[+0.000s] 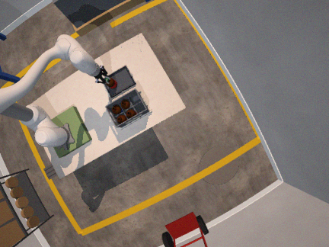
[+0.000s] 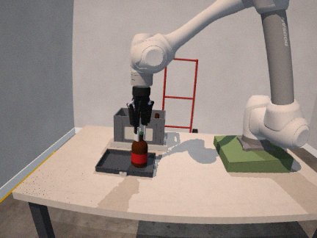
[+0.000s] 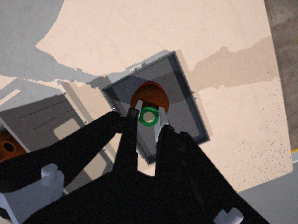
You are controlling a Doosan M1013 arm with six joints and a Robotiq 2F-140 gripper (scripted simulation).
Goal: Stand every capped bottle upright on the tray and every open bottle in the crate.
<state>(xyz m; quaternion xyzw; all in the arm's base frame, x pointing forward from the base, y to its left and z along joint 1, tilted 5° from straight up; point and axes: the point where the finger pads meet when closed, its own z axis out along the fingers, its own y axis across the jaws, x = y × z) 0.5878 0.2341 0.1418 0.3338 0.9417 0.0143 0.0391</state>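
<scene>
Now: the bottle 8 cm below my hand. Round my hand: dark tray (15 cm below, 5 cm ahead, 1 cm to the left); then crate (27 cm to the right, 8 cm below, 6 cm ahead).
</scene>
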